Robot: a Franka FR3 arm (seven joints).
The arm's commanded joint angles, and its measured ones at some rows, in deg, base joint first. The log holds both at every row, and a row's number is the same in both.
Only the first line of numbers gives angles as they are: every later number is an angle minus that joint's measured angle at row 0.
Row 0, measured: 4.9, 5.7, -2.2, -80.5, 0.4, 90.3, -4.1
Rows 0 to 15, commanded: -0.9, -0.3, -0.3, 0.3, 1.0, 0.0, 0.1; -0.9, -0.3, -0.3, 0.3, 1.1, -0.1, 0.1; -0.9, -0.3, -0.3, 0.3, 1.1, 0.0, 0.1; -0.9, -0.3, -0.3, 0.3, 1.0, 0.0, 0.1; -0.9, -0.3, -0.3, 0.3, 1.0, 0.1, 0.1; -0.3, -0.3, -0.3, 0.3, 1.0, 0.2, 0.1; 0.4, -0.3, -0.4, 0.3, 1.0, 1.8, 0.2; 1.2, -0.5, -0.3, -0.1, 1.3, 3.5, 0.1; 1.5, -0.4, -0.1, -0.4, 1.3, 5.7, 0.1; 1.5, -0.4, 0.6, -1.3, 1.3, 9.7, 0.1; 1.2, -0.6, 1.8, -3.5, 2.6, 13.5, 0.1; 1.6, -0.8, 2.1, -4.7, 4.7, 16.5, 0.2; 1.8, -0.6, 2.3, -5.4, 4.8, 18.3, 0.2; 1.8, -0.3, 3.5, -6.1, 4.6, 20.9, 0.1; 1.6, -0.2, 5.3, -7.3, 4.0, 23.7, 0.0; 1.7, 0.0, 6.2, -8.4, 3.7, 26.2, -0.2
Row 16, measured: 1.8, 0.3, 3.3, -4.3, 3.1, 19.0, 0.0
